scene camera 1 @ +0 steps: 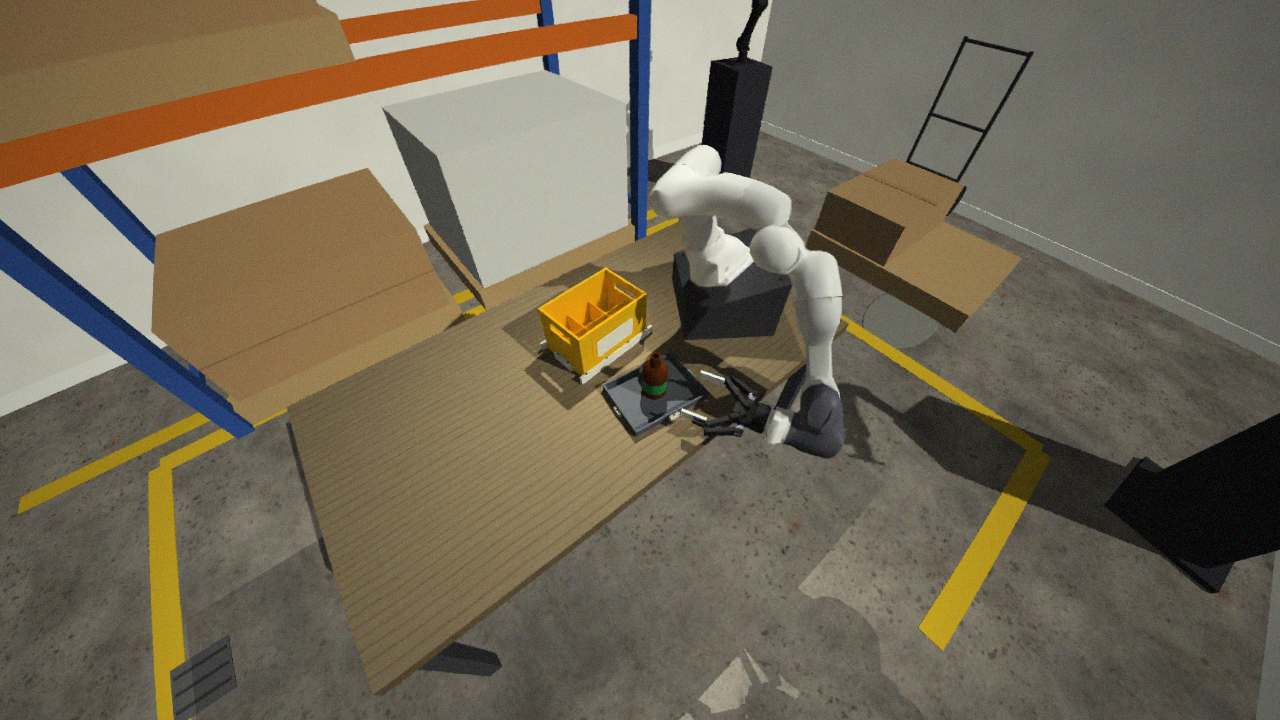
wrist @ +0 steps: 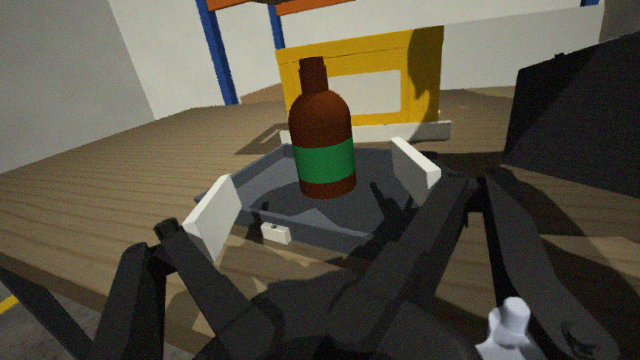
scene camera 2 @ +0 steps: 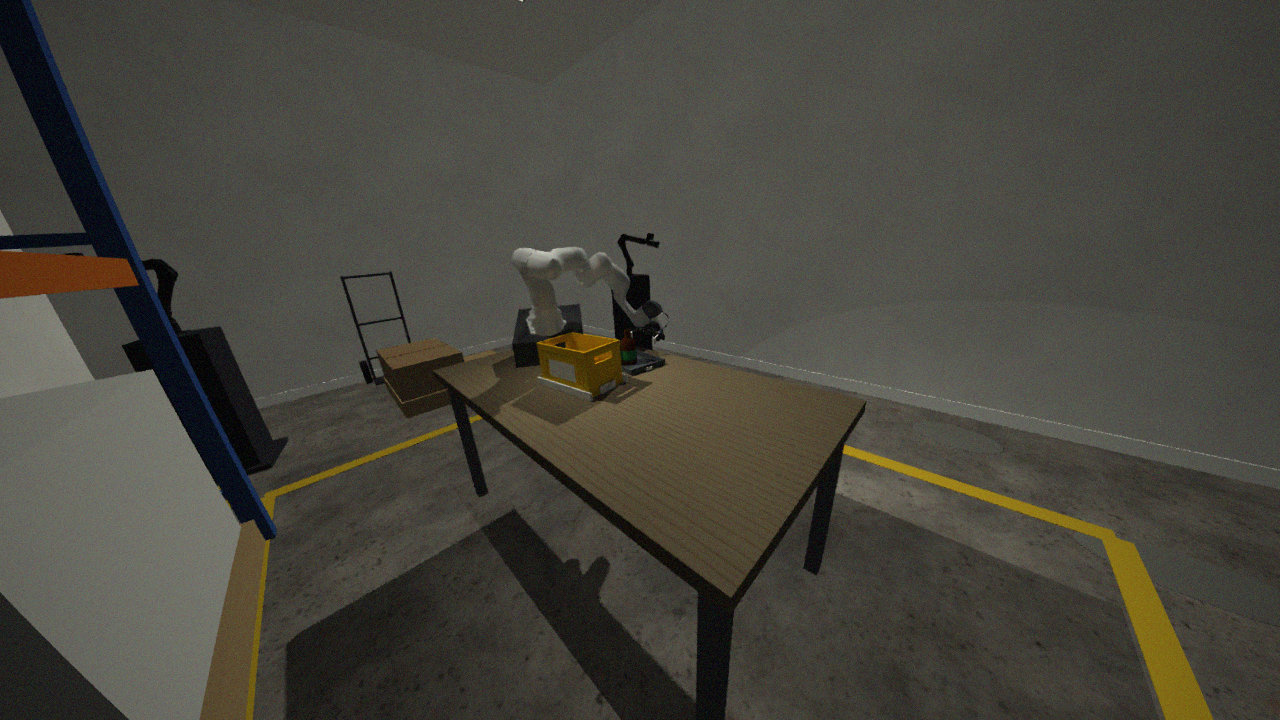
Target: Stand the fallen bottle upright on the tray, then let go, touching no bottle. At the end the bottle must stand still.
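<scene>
The brown bottle with a green band (scene camera 1: 655, 377) (scene camera 2: 629, 348) (wrist: 322, 145) stands upright on its base on the grey tray (scene camera 1: 633, 408) (scene camera 2: 646, 366) (wrist: 377, 167), near the tray's middle. My gripper (scene camera 1: 703, 395) (wrist: 312, 173) is wide open and empty, with its white finger pads apart. It is at the tray's near edge, on the side by the table's edge, backed off from the bottle. In the wrist view the bottle shows between and beyond the pads, touching neither. In scene camera 2's view the gripper is small and its fingers are hard to make out.
A yellow crate with dividers (scene camera 1: 593, 322) (scene camera 2: 580, 362) (wrist: 362, 82) stands on a white base beyond the tray. The arm's dark mounting block (scene camera 1: 729, 304) (wrist: 575, 115) is beside them on the wooden table (scene camera 1: 465, 483) (scene camera 2: 716, 429). A storage rack (scene camera 1: 639, 116) stands behind the table.
</scene>
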